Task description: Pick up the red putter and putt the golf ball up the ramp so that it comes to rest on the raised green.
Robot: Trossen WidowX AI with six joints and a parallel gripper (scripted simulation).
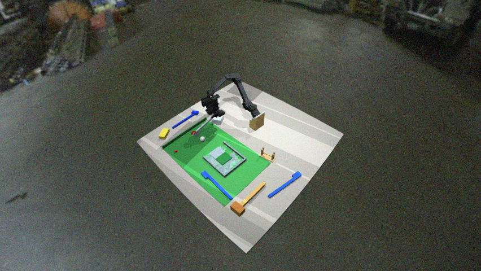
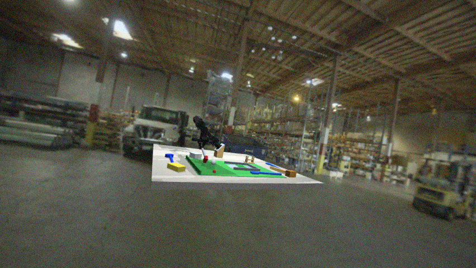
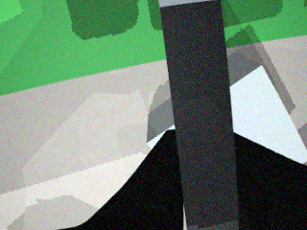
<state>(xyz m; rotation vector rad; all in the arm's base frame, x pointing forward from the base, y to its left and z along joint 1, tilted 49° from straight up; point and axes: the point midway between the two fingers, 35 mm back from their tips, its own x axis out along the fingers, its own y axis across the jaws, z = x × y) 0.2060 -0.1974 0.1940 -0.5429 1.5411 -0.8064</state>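
Now: gripper tip 40 mm past the white block, 30 mm to the left of it and 60 mm above it. Also, from my gripper tip: white golf ball 210 mm ahead, 40 mm to the left, 60 mm below; then red putter 120 mm ahead, 10 mm to the right; then red marker 440 mm ahead, 40 mm to the right, 70 mm below.
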